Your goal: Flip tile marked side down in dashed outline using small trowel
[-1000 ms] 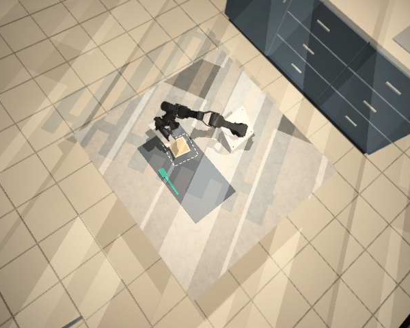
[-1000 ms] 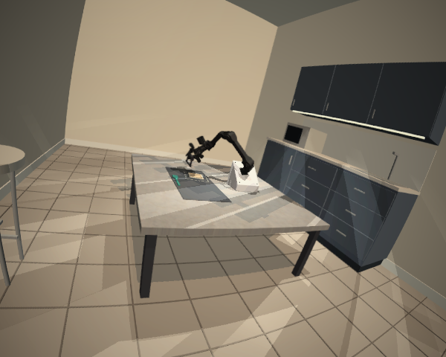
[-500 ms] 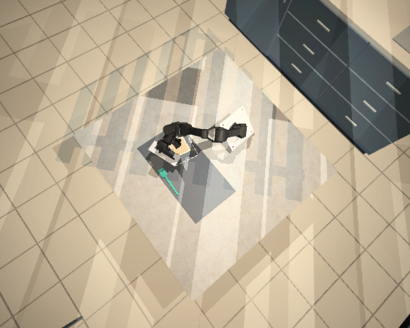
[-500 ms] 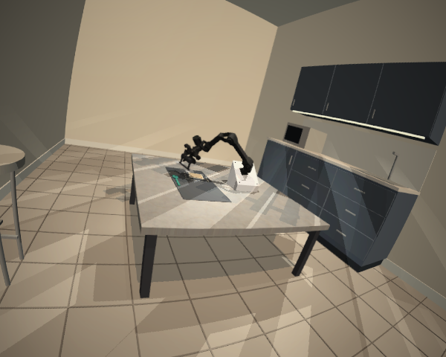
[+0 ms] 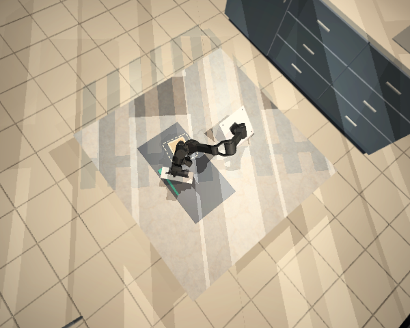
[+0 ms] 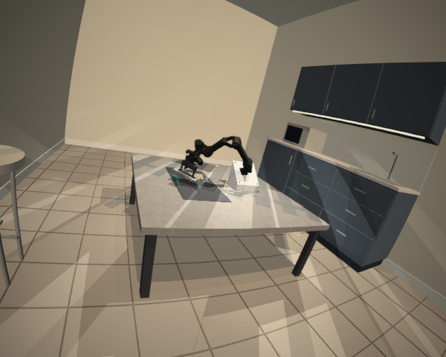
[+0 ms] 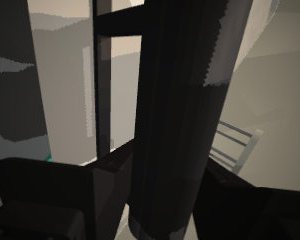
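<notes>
Right now my gripper tip is 2 cm past the trowel, 2 cm to the left of it and 1 cm above it. From my gripper tip the other things lie so: tile 19 cm behind, 14 cm to the right, 11 cm below; teal flat tool 2 cm ahead, 4 cm to the right, 11 cm below; grey mat 11 cm behind, 13 cm below.
</notes>
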